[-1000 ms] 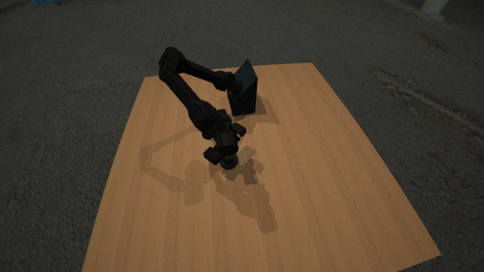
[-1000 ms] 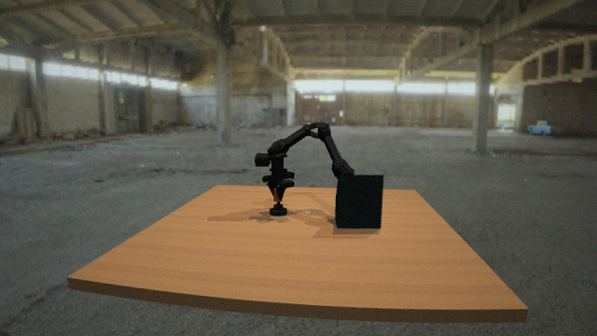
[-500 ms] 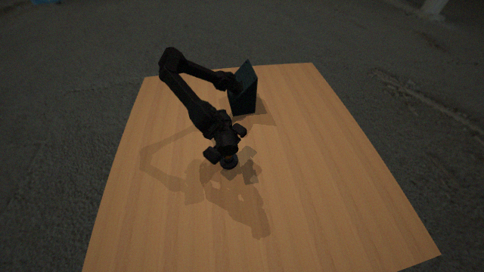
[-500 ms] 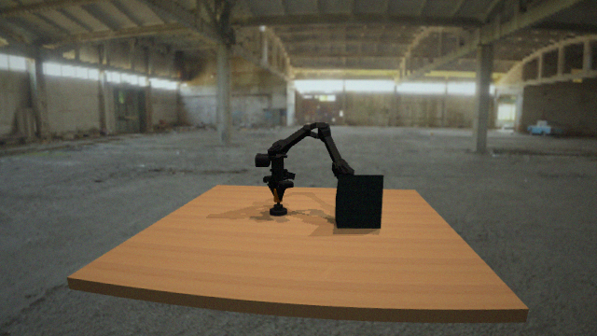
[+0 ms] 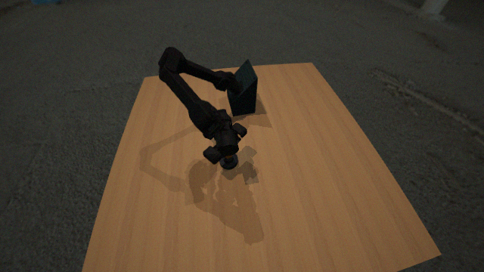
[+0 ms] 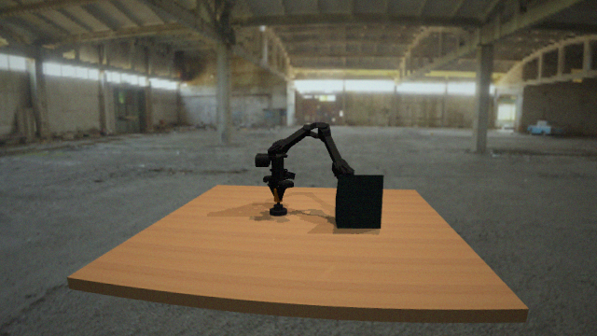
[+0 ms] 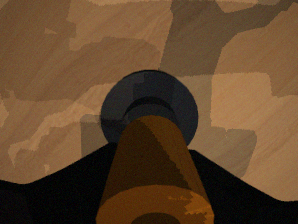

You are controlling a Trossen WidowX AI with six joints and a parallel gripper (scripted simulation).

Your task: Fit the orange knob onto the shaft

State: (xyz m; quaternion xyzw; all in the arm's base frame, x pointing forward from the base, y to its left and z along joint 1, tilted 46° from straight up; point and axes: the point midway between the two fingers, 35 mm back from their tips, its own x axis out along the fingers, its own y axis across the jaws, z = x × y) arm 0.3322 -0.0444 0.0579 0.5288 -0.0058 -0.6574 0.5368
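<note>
The orange knob is 2 cm above my gripper tip. From my gripper tip the other things lie so: dark round pedestal: 4 cm below.
</note>
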